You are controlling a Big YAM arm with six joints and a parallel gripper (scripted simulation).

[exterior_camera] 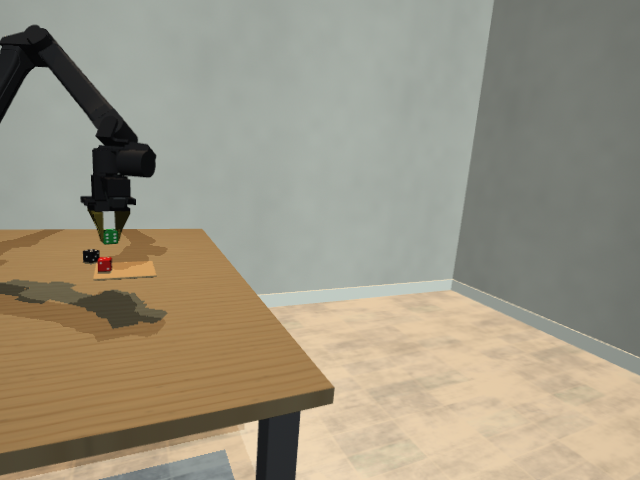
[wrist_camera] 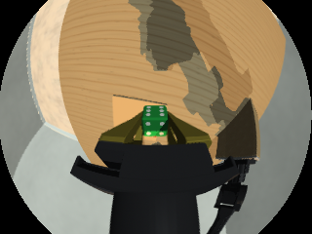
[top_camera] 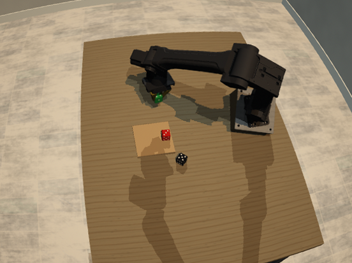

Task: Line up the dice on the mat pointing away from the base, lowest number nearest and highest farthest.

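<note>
Right now my hand is 2 cm short of the tan mat, 11 cm to the right of it and 11 cm above it. The rest, counted from my hand: black die (7 cm behind, 21 cm to the left, 10 cm below); green die (right at my hand); red die (2 cm behind, 11 cm to the left, 9 cm below).
</note>
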